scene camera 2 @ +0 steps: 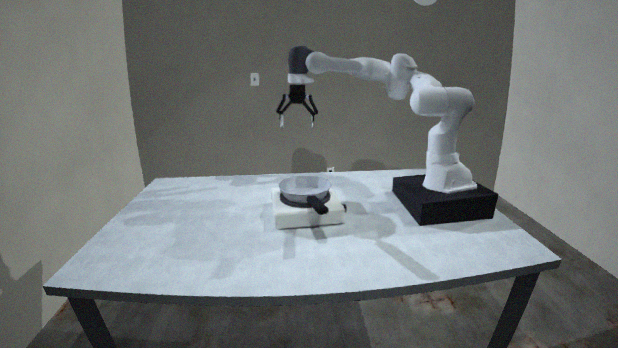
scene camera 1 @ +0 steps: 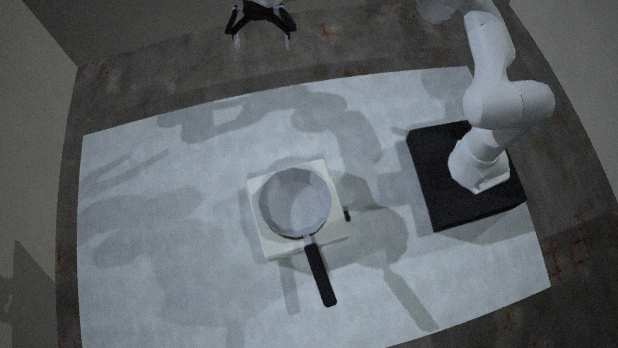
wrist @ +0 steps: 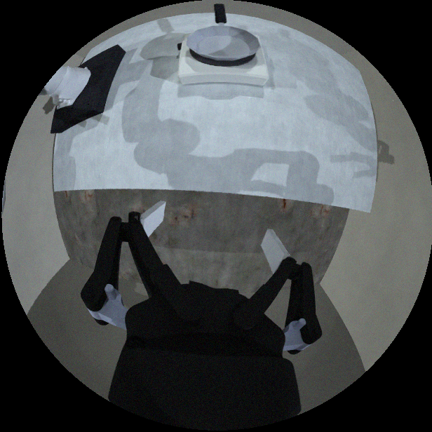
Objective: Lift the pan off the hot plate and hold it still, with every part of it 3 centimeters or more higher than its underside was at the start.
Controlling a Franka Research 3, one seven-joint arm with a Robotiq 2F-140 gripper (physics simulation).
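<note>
A round grey pan with a black handle sits upright on the cream-white hot plate. The handle points toward the table's front edge in the second scene view. A small black knob is on the hot plate's right side in the first scene view. My gripper is open and empty, with its fingers pointing down. It hangs high, behind the pan and past the table's back edge, well apart from the pan.
The arm's base stands on a black block at the right of the white table. The arm reaches from there across the back, high above the table. Walls stand behind and at both sides.
</note>
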